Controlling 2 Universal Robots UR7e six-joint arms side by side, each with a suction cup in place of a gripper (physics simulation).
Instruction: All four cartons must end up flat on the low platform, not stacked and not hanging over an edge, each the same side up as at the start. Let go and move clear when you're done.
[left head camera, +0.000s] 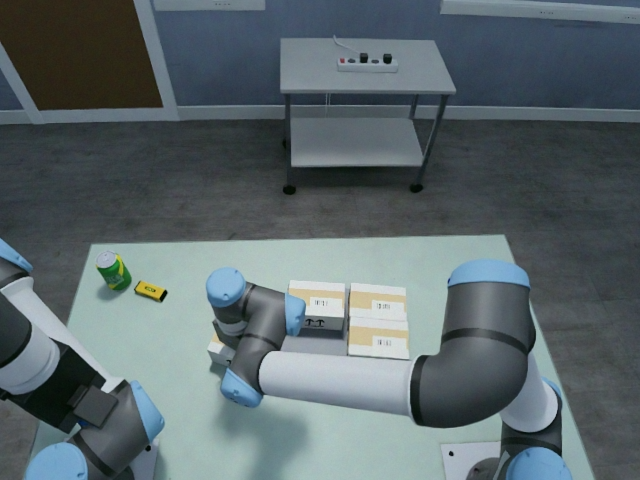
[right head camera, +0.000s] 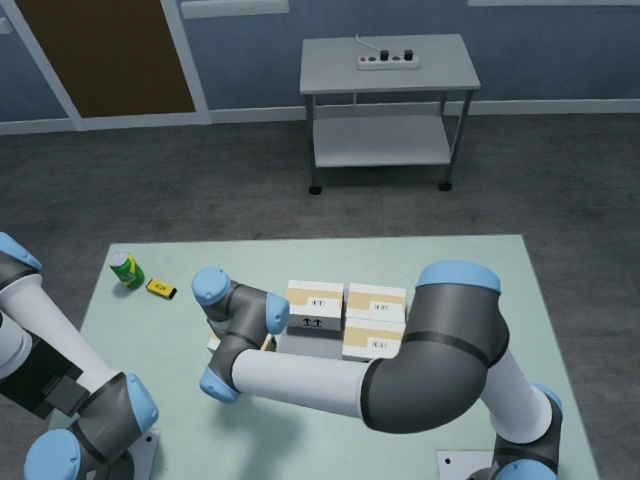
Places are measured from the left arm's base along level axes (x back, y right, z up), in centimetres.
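Where they show: left arm's base, link origin: (right head camera: 102, 477).
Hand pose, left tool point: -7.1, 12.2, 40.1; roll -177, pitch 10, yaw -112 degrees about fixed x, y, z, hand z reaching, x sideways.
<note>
Each offset is from my left tool point to the top centre of the thing, as dx, dy, dz.
Three white-and-tan cartons sit flat on the grey low platform {-29.7, +43.4, -35.3} (left head camera: 317, 345) (right head camera: 310, 345): one at its back left (left head camera: 316, 299) (right head camera: 315, 302), one at its back right (left head camera: 377, 301) (right head camera: 375, 302), one at its front right (left head camera: 378, 338) (right head camera: 372, 338). The fourth carton {-25.2, +17.3, -32.5} (left head camera: 219, 352) (right head camera: 212, 342) is left of the platform, mostly hidden under my right wrist. My right gripper (left head camera: 225, 338) is over this carton; its suction cup is hidden, so contact and hold cannot be told. My left gripper (left head camera: 82, 423) is at the lower left, away from the cartons, with no carton on it.
A green can {-46.3, -19.9, -27.9} (left head camera: 114, 271) (right head camera: 127, 269) and a small yellow box {-42.9, -10.2, -38.1} (left head camera: 150, 290) (right head camera: 161, 288) are at the table's back left. My right forearm (left head camera: 336, 381) (right head camera: 299, 381) crosses in front of the platform. A trolley (left head camera: 310, 77) (right head camera: 330, 74) stands behind the table.
</note>
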